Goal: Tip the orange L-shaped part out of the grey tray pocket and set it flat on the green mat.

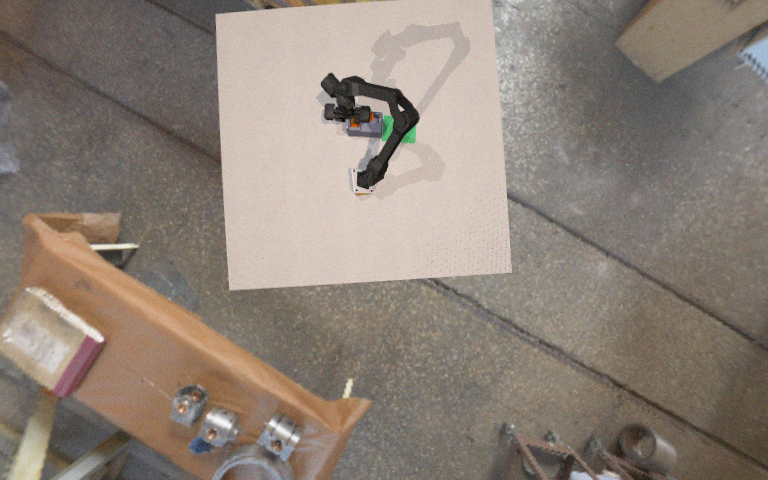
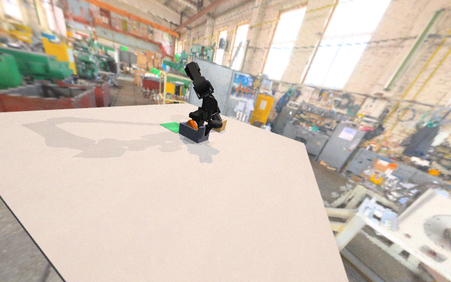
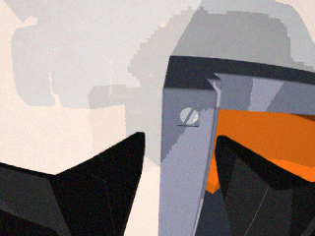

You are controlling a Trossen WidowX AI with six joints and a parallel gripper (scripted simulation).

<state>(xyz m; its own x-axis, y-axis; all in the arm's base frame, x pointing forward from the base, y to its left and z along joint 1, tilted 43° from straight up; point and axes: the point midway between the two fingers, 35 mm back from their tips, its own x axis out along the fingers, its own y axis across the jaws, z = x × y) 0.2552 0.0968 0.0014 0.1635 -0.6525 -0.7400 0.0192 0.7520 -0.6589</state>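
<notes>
Now: the orange L-shaped part 40 mm to the right of my gripper tip and 10 mm behind it. From my gripper tip the other things lie so: green mat 220 mm to the right, 50 mm below, 10 mm behind.
</notes>
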